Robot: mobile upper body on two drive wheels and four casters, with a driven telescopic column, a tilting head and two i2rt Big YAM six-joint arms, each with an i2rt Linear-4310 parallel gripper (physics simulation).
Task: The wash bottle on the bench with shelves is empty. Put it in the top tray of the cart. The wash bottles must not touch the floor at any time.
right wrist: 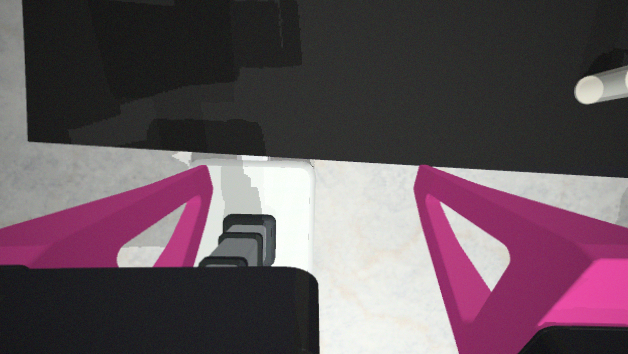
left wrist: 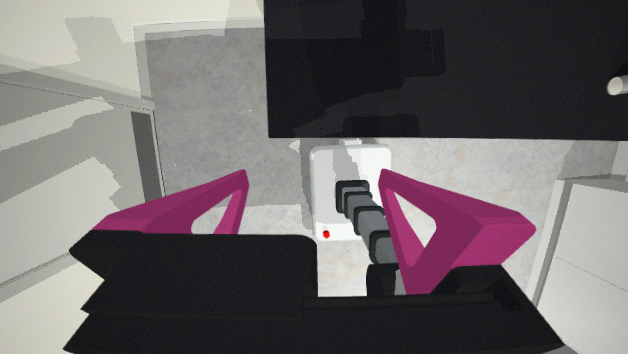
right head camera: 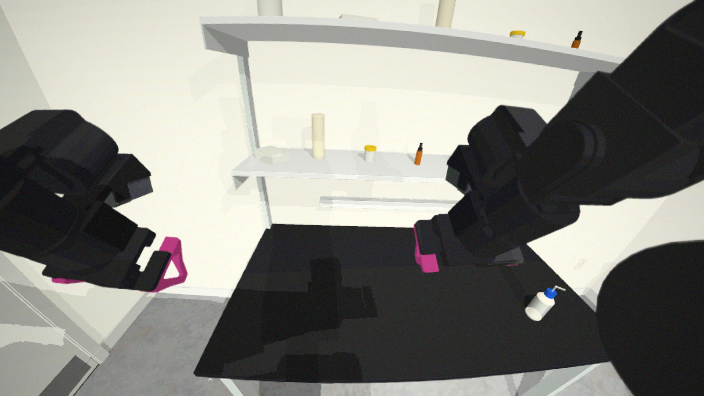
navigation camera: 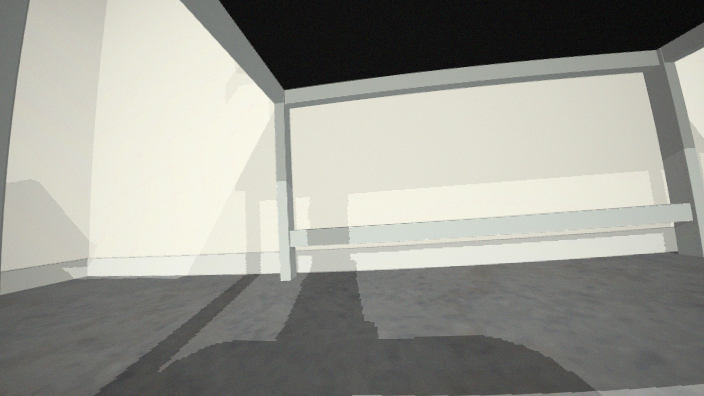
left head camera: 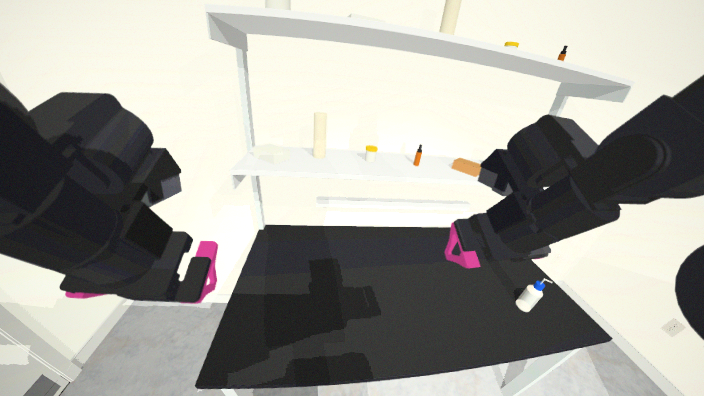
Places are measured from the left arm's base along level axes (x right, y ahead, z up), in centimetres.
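Where they show: left gripper, between the fingertips: (left wrist: 313,176) (right head camera: 155,275) (left head camera: 179,284); right gripper, between the fingertips: (right wrist: 313,176) (right head camera: 444,256) (left head camera: 470,253).
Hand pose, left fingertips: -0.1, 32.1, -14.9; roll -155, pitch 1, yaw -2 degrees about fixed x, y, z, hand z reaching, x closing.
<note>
Things, the pixels of their top centre, and the offset from my left fingertips, as dx, dy, dz. Level surfaces: height alone.
- wash bottle, centre of its top: (right head camera: 558,286) (left head camera: 546,278) +107.9, +19.4, -32.5
- black bench top, height of its surface: dz -49.9
- cream cylinder, centre of its top: (left head camera: 320,112) (right head camera: 317,114) +19.2, +67.0, +13.6
- yellow-lidded jar, centre of its top: (right head camera: 370,146) (left head camera: 371,147) +40.7, +64.7, +1.8
- small orange bottle, centre of its top: (right head camera: 421,142) (left head camera: 421,144) +61.1, +62.2, +5.0
- orange block, centre of its top: (left head camera: 469,162) +84.0, +58.2, -0.2
The wash bottle (left head camera: 529,298) (right head camera: 540,306) is white with a blue cap and a bent spout. It stands upright near the right end of the black bench top (left head camera: 425,340) (right head camera: 425,340). Part of the bottle shows at the right edge of the left wrist view (left wrist: 618,85) and right wrist view (right wrist: 600,89). My right gripper (left head camera: 502,257) (right head camera: 470,262) (right wrist: 313,176) is open and empty, above the bench and left of the bottle. My left gripper (left head camera: 142,295) (right head camera: 120,280) (left wrist: 313,176) is open and empty, left of the bench. The cart does not show in these views.
The lower shelf (left head camera: 345,169) holds a cream cylinder (left head camera: 319,135), a yellow-lidded jar (left head camera: 370,154), a small orange bottle (left head camera: 417,156) and an orange block (left head camera: 466,167). An upper shelf (left head camera: 400,45) spans above. Bench legs and a crossbar (navigation camera: 475,227) show in the navigation view.
</note>
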